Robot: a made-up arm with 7 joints.
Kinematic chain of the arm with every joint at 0, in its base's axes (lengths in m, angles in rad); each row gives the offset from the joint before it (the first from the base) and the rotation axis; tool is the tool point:
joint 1: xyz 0 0 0.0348 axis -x
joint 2: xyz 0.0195 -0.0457 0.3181 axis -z
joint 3: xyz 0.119 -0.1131 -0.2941 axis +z
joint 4: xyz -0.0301 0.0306 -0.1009 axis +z
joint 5: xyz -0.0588 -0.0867 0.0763 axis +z
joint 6: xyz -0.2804 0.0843 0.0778 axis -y
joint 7: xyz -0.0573 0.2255 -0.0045 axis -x
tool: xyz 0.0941 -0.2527 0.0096
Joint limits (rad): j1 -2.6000..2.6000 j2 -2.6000..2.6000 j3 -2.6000..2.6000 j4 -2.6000..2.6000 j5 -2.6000..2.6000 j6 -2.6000..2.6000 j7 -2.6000..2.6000
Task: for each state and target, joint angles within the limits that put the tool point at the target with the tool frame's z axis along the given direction. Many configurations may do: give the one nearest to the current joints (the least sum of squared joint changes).
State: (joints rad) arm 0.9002 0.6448 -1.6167 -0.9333 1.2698 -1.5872 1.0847
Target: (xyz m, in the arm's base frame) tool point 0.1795 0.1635 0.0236 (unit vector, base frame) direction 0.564 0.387 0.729
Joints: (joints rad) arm 1.2006 0.7711 -1.3907 -0.6716 1.3576 -0.7575 0.5358
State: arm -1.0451 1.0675 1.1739 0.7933 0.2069 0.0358 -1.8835
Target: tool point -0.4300 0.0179 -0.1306 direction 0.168 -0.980 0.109
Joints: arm -0.1175 1.6467 0.9752 0.6420 0.2262 0.1022 -1.3446
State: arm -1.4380 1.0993 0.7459 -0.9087 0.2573 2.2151 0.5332
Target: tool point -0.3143 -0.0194 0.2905 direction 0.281 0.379 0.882
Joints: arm -1.8250 1.1545 0.9275 -0.8348 0.1608 2.5218 0.7627
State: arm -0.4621 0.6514 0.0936 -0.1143 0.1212 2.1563 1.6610
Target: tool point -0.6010 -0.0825 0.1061 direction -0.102 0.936 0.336
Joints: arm -0.3285 0.3719 0.3299 0.1165 0.2241 1.6528 1.7678
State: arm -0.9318 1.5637 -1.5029 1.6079 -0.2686 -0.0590 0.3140
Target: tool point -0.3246 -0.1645 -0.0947 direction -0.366 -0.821 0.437
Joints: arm -1.1576 1.2868 -1.3608 2.4798 0.0117 0.3820 0.0129
